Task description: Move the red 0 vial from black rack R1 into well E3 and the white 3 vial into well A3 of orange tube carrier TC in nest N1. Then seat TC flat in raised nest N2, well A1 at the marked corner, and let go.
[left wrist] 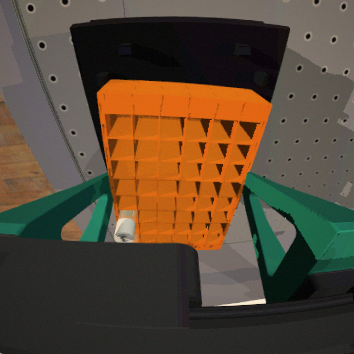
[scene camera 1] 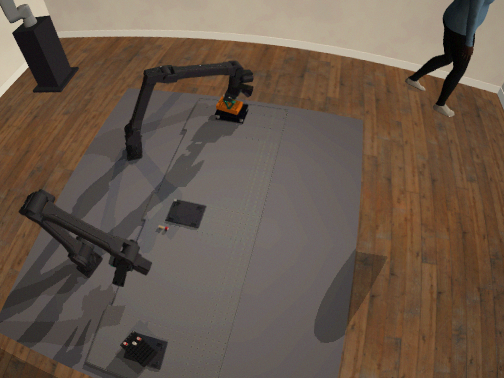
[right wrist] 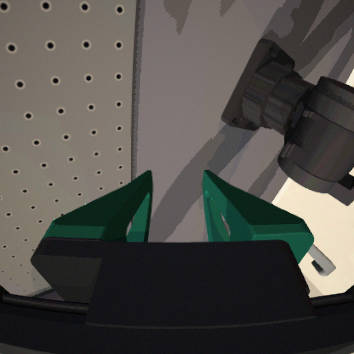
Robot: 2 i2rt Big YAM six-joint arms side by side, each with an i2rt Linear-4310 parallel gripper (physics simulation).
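Where they show: left gripper, fingertip midpoint: (left wrist: 177, 179) (scene camera 1: 231, 104); right gripper, fingertip midpoint: (right wrist: 177, 177); left arm's base, origin of the base link: (scene camera 1: 134, 151); right arm's base, origin of the base link: (scene camera 1: 90, 264) (right wrist: 254, 87).
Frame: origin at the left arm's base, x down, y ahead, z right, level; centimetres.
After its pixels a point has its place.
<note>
The orange carrier TC (scene camera 1: 236, 108) @(x -7.9, y 60.4, z -9.4 cm) (left wrist: 175, 103) @(x -8.5, y 62.7, z -10.5 cm) is between the fingers of my left gripper (scene camera 1: 229, 102) @(x -8.4, y 58.0, z -12.8 cm) (left wrist: 177, 179) @(x -8.4, y 58.0, z -12.8 cm), which is shut on its two long sides. It sits over the black raised nest (scene camera 1: 231, 117) @(x -2.2, y 57.2, z -8.8 cm) (left wrist: 182, 42) @(x -5.4, y 64.3, z -8.9 cm), whose far part and corner pieces show past it; whether it touches is hard to tell. One white vial (left wrist: 125, 228) @(x -10.8, y 58.1, z -16.7 cm) stands in the carrier's left column near the camera. A small red and cream vial (scene camera 1: 163, 228) @(x -2.2, y 12.5, z 53.8 cm) lies on the table. The black rack (scene camera 1: 141, 352) @(x -2.4, y -4.7, z 109.1 cm) at the bottom holds several vials. My right gripper (scene camera 1: 119, 283) (right wrist: 177, 177) @(x -11.2, y -7.4, z 71.6 cm) is partly open and empty.
A dark flat nest (scene camera 1: 185, 213) @(x -1.9, y 23.8, z 48.0 cm) lies mid-table beside the loose vial. Another dark plate (scene camera 1: 160, 346) @(x -1.9, y 3.5, z 107.6 cm) lies partly under the rack. An arm base (right wrist: 260, 90) @(x -3.7, y -23.1, z 66.7 cm) shows in the right wrist view. A person (scene camera 1: 457, 45) stands at the upper right.
</note>
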